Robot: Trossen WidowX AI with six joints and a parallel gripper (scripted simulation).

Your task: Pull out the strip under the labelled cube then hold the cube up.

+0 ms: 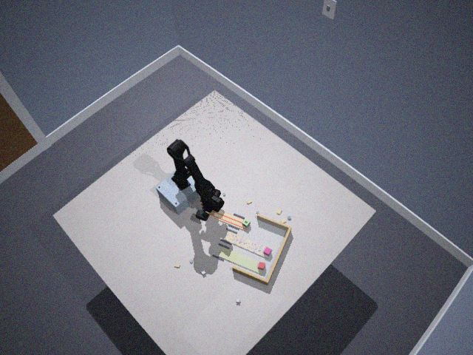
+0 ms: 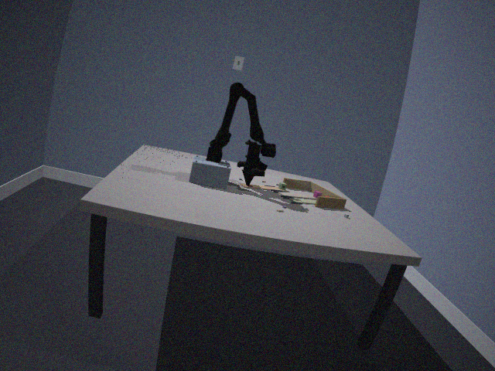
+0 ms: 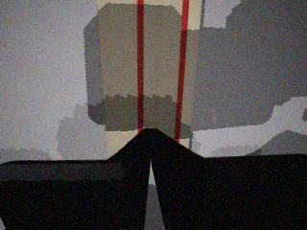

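My gripper tip is 80 mm short of the striped strip and 50 mm to the right of it.
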